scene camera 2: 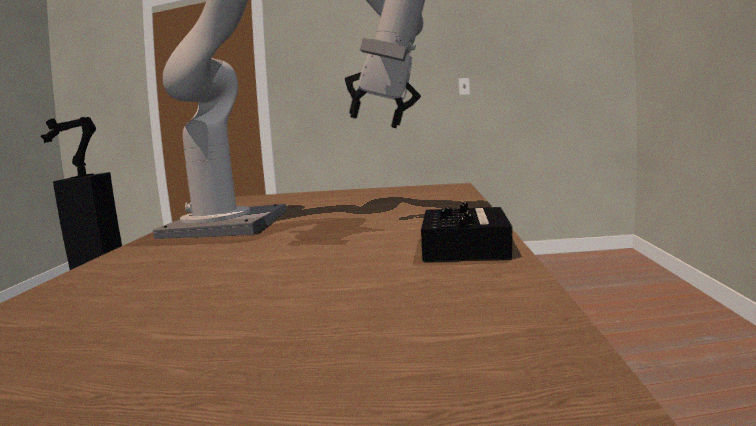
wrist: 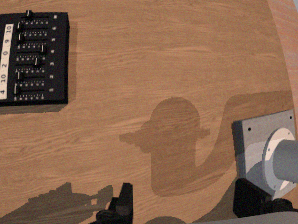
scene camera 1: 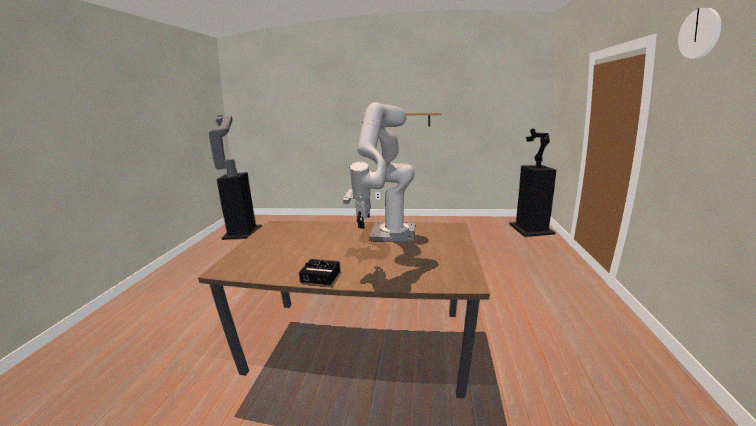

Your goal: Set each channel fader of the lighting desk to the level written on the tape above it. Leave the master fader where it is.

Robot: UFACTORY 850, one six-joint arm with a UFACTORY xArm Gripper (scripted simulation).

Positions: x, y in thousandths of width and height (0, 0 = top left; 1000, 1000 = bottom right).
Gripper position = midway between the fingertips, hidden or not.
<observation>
In view: my gripper (scene camera 2: 494, 288).
My gripper is seen too in the wrist view (wrist: 622, 886).
</observation>
